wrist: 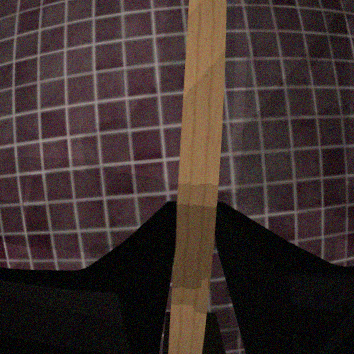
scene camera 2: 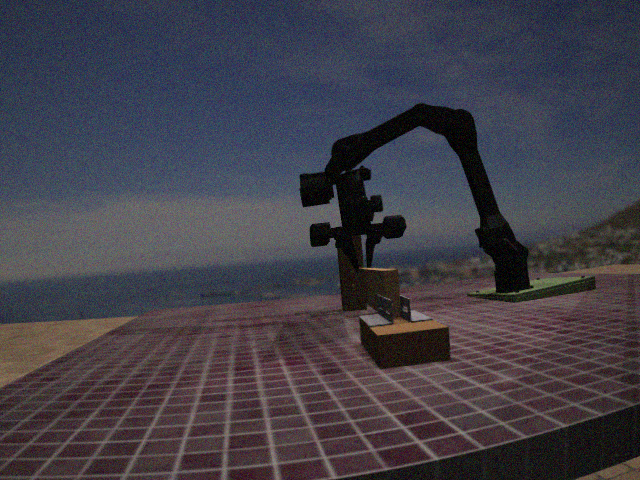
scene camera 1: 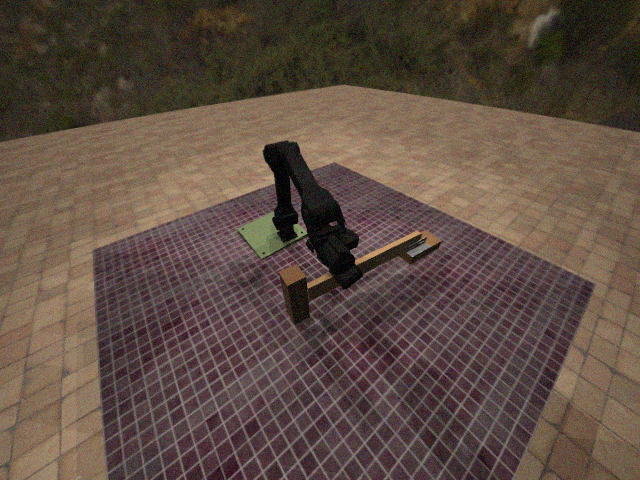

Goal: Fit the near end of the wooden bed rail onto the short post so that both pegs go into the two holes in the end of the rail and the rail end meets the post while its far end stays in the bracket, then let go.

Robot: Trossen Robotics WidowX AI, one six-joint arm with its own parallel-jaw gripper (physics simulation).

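Seen in the pictures: gripper, fingertip midpoint: (wrist: 194,209); arm's base, link origin: (scene camera 2: 514,290) (scene camera 1: 287,234).
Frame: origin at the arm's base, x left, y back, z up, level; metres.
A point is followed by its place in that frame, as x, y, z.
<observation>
The long wooden rail (scene camera 1: 382,256) @[0.187, -0.335, 0.060] (scene camera 2: 383,289) @[0.343, -0.339, 0.058] (wrist: 204,125) @[0.064, -0.325, 0.078] stands on its narrow edge. Its far end sits between the upright metal plates of the bracket (scene camera 1: 420,250) @[0.351, -0.361, 0.022] (scene camera 2: 384,308) @[0.355, -0.342, 0.035]. Its near end is right beside the short wooden post (scene camera 1: 295,297) @[-0.133, -0.356, 0.107] (scene camera 2: 351,295) @[-0.099, -0.338, 0.018] in scene view 1; whether they touch, I cannot tell. The pegs and the holes do not show. My gripper (scene camera 1: 342,277) @[0.025, -0.322, 0.070] (scene camera 2: 363,266) @[0.025, -0.322, 0.070] (wrist: 194,209) @[0.025, -0.322, 0.070] is shut on the rail from above, between its middle and the near end, with one finger on each side. The post does not show in the wrist view.
The bracket is mounted on a low wooden block (scene camera 1: 433,244) @[0.419, -0.364, 0.019] (scene camera 2: 408,345) @[0.462, -0.336, 0.006]. The arm's base stands on a green plate (scene camera 1: 258,240) @[-0.110, 0.034, -0.002] (scene camera 2: 560,285) @[0.063, 0.079, 0.004], off to the side of the rail. All of it is on a purple tiled mat (scene camera 1: 361,392) @[-0.094, -0.586, -0.016] (scene camera 2: 206,403) @[0.540, -0.534, -0.016] (wrist: 90,125) @[0.083, -0.230, -0.016].
</observation>
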